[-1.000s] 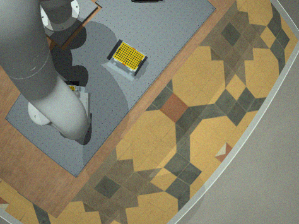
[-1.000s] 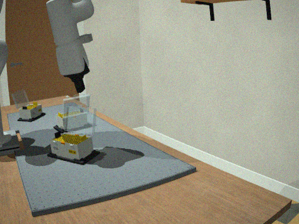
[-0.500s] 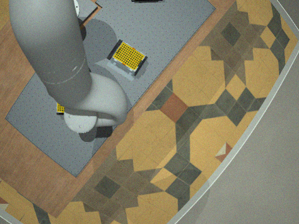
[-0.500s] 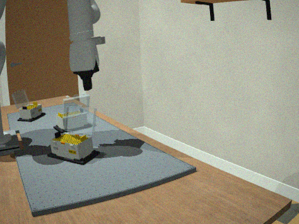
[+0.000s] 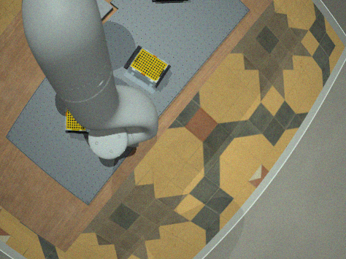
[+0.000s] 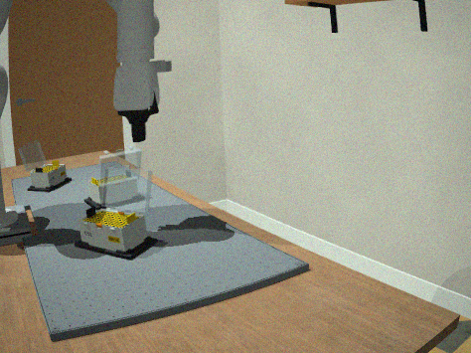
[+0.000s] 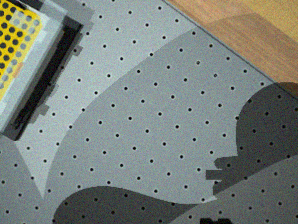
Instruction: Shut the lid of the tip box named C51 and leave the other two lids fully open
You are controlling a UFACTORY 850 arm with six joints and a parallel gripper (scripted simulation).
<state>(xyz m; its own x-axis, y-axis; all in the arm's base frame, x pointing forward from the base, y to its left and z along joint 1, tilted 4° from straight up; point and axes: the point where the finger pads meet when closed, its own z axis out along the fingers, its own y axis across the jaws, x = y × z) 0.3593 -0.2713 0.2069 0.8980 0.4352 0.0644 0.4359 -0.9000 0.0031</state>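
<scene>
The clear lid lies 11 cm below my hand, 6 cm behind it and 3 cm to the right of it.
</scene>
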